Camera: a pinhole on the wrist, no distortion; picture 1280 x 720 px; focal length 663.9 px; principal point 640.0 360.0 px. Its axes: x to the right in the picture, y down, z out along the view. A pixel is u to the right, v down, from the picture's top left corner.
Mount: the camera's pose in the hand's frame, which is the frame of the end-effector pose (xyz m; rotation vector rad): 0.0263 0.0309 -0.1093 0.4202 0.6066 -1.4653
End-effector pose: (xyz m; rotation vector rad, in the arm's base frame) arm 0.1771 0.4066 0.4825 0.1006 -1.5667 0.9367
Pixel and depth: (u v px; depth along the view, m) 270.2 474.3 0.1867
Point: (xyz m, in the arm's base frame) 0.0782 0.3843 0.5592
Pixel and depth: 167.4 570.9 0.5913
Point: -0.3756 0.1844 0.7652
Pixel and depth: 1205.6 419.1 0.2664
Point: 0.3609 0.2624 0.7047
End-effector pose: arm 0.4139 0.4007 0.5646 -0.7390 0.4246 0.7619
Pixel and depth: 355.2 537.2 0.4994
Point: 0.6636 0.7505 0.7462
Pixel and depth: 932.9 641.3 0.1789
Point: 0.5938 0.3734 0.5344
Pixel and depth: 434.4 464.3 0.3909
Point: 0.6059 0.6055 0.7108
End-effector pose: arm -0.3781 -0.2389 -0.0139 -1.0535 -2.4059 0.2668
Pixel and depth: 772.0 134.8 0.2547
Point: -0.5051 -0.3744 -0.0197
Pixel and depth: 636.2 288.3 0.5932
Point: -0.7969 -0.4321 -0.1915
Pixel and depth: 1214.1 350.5 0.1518
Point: -0.4715 -0.3215 0.1226
